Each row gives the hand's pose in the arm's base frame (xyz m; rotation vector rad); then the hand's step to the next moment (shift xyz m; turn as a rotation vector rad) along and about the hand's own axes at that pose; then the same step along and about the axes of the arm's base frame.
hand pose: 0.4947 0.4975 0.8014 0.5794 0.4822 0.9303
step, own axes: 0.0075 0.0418 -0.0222 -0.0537 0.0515 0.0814
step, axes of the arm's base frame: -0.0348 0.0315 0.0095 -0.0085 -0.0419 0.1017
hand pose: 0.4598 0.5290 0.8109 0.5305 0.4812 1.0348
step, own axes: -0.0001 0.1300 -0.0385 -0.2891 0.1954 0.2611
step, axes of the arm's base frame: -0.1105 0.0601 0.0506 -0.0978 -0.2265 0.3592
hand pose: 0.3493 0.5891 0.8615 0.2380 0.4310 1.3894
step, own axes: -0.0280 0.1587 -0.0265 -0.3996 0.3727 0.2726
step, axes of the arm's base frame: -0.1568 -0.0022 0.0455 -0.2650 -0.3031 0.4592
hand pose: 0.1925 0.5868 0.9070 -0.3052 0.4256 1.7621
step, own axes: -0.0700 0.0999 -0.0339 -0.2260 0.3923 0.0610
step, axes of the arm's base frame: -0.0819 -0.0959 0.0113 -0.3285 -0.2482 0.1979
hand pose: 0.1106 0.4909 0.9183 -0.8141 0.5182 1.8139
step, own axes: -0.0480 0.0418 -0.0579 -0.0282 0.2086 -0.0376
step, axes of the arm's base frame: -0.0108 -0.0852 -0.0049 -0.1761 -0.1210 -0.0098
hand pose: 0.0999 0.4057 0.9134 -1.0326 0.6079 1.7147
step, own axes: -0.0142 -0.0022 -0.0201 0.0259 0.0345 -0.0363
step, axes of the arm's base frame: 0.0110 -0.0220 0.0021 -0.0225 -0.0285 -0.0431
